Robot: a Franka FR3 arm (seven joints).
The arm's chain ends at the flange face. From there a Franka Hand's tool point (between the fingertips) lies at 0.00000 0.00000 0.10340 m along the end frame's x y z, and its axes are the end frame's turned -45 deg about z.
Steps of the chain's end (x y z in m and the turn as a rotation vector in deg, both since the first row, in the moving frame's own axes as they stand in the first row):
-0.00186 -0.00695 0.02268 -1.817 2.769 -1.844
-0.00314 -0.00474 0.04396 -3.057 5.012 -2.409
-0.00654 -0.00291 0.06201 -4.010 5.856 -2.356
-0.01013 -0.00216 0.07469 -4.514 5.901 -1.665
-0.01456 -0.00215 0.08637 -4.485 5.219 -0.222
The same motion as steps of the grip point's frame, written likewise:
0.00491 -0.00040 0.02251 -3.243 0.673 -1.844
0.00384 0.00465 0.04342 -5.706 1.382 -2.409
0.00004 0.00582 0.06122 -6.976 1.305 -2.356
-0.00368 0.00454 0.07382 -7.365 0.981 -1.665
-0.00782 0.00054 0.08563 -6.862 0.519 -0.222

